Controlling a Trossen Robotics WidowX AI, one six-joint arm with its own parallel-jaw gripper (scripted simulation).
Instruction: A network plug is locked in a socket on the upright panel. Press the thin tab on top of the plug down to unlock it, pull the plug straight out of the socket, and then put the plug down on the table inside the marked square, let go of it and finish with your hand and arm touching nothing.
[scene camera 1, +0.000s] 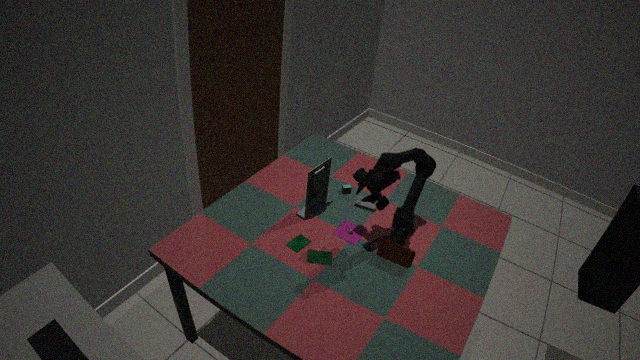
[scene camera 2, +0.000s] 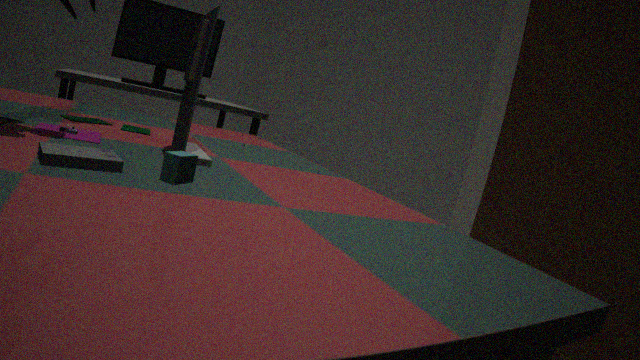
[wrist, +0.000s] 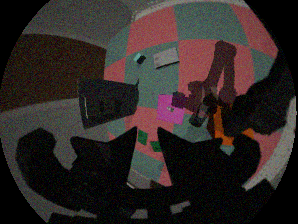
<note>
I see my gripper (wrist: 147, 129), a flat grey block (scene camera 2: 51, 154) and a panel (scene camera 1: 318, 178).
The panel also shows in the wrist view (wrist: 100, 101).
</note>
